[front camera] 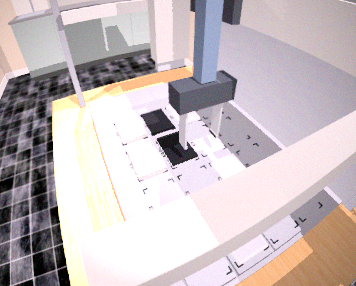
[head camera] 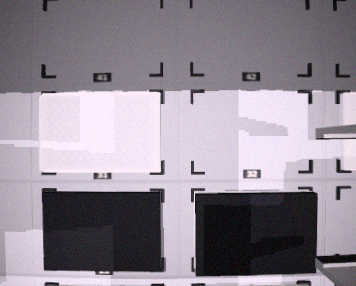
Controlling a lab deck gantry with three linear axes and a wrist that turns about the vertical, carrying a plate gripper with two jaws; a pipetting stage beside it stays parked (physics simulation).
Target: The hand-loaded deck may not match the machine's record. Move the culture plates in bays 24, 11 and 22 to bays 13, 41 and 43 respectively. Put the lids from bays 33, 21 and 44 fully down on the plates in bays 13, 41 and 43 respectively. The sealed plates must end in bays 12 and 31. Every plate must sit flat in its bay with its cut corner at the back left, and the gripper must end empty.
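Places are measured from the robot's base along level axes (x down, y back, z left), in metres.
Where they show: gripper, fingertip midpoint: (front camera: 198, 139) (head camera: 337, 197); robot's base, link origin: (front camera: 114, 123).
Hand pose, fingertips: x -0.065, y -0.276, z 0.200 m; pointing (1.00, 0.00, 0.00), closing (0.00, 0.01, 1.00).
Things, the pixels of their top centre, and the offset from my fingertips. "spot": a spot on its surface instead.
- dark flat piece, top centre: (head camera: 100, 232) (front camera: 157, 120) dx +0.057, dy +0.212, dz -0.050 m
- thicker dark piece, top centre: (head camera: 257, 235) (front camera: 176, 146) dx +0.048, dy +0.048, dz -0.050 m
- pale patterned plate, top centre: (head camera: 97, 132) (front camera: 182, 111) dx +0.050, dy +0.212, dz +0.057 m
- pale piece, surface spot: (head camera: 350, 112) spot: dx +0.057, dy -0.059, dz +0.078 m
- pale plate, top centre: (front camera: 239, 231) dx +0.036, dy -0.280, dz -0.050 m
My gripper (front camera: 201, 141) (head camera: 327, 197) is open above the deck; its jaws show at the right edge of the head view, right of bay 22, with no plate or lid between them. A dark flat piece (front camera: 157, 121) (head camera: 102, 231) lies in bay 21. A thicker dark piece (front camera: 176, 148) (head camera: 256, 233) with a pale far edge lies in bay 22. A pale patterned plate (head camera: 100, 132) lies in bay 31. A pale piece (head camera: 350, 112) shows partly at the right edge, in bay 33. Pale plates (front camera: 131, 129) (front camera: 146, 159) lie in the left row. Cut corners cannot be made out.
A broad pale beam (front camera: 265, 195) crosses the front view and hides near bays. Beyond it a pale plate (front camera: 251, 250) sits near the front edge. A thin grey post (front camera: 71, 67) stands at the back left. Corner marks of bays 41 and 42 show at the head view's top.
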